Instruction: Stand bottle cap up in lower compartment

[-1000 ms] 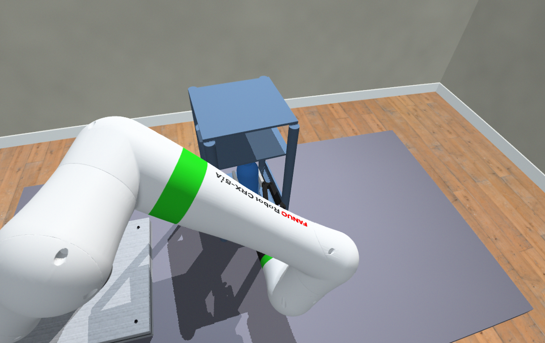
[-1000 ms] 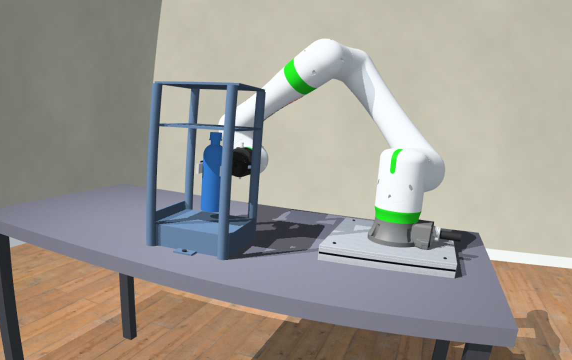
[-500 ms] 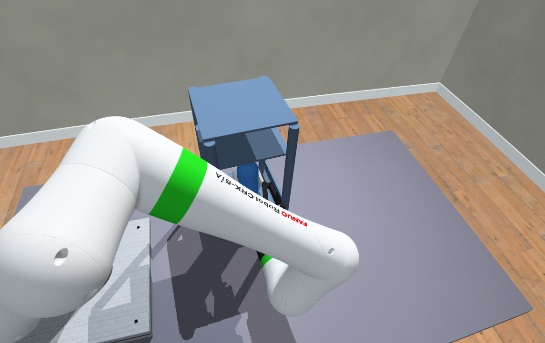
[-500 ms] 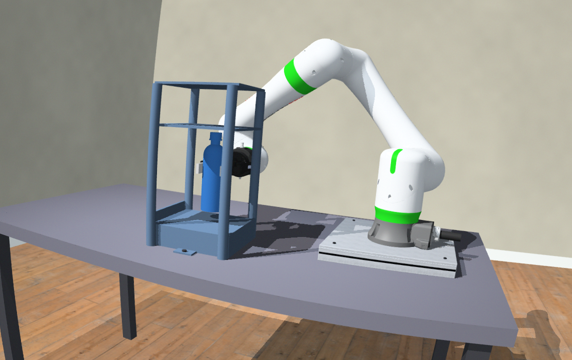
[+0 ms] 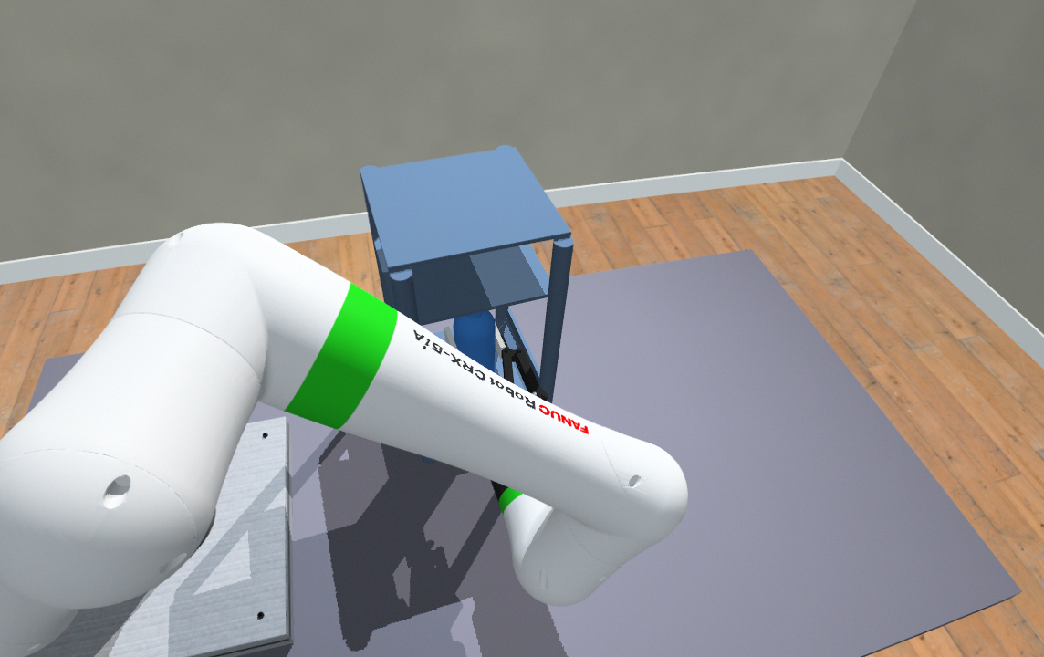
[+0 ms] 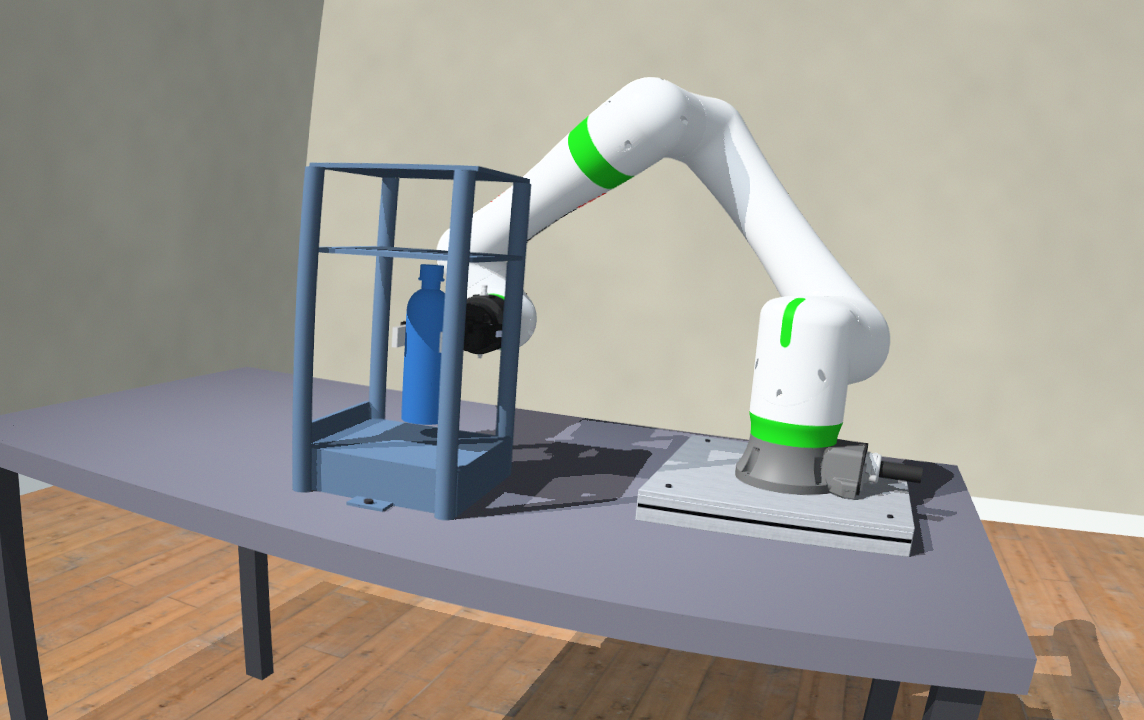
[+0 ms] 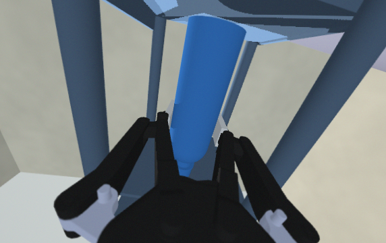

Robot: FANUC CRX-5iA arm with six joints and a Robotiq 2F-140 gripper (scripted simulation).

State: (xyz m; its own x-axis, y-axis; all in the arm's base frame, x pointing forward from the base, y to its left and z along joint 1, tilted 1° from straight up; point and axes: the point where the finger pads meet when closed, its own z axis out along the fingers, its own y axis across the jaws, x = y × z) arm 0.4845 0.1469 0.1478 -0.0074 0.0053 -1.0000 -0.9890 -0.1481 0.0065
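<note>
The blue shelving unit lies 50 mm to the left of my hand, 20 mm above it and 10 mm behind it.
</note>
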